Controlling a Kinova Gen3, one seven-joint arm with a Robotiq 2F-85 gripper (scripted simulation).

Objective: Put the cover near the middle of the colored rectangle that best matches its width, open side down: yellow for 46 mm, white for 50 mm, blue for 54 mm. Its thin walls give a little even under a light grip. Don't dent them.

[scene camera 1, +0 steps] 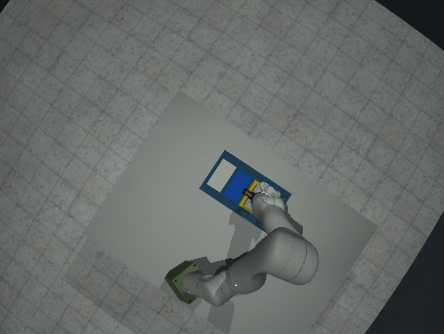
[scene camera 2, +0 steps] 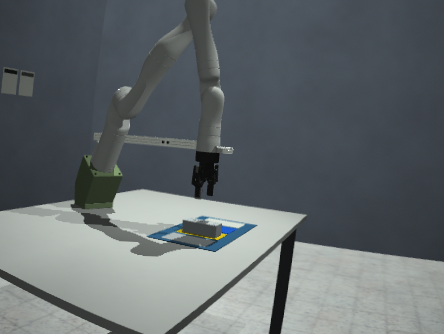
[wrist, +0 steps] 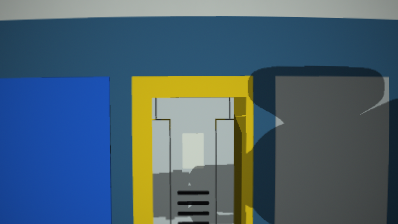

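Observation:
What you'd see in the pictures is the gripper, and there's a cover too.

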